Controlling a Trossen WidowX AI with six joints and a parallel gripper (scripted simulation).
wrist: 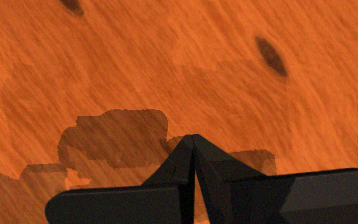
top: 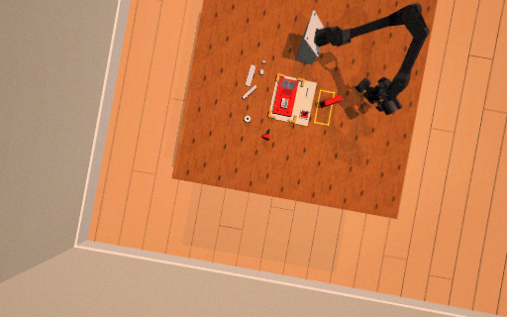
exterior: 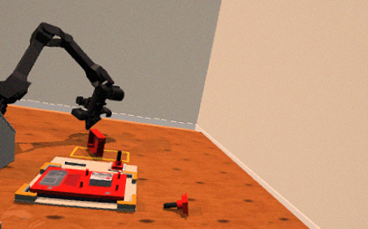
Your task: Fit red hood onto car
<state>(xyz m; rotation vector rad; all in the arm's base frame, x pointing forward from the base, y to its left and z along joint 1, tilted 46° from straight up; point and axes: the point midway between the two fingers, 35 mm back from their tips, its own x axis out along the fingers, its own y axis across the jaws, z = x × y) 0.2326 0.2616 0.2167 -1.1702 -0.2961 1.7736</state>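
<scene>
Right now the red hood is 20 cm to the right of my gripper tip, 7 cm ahead of it and 2 cm above it. Round my gripper tip: grey engine block 45 cm to the right, 11 cm ahead, 1 cm above.
</scene>
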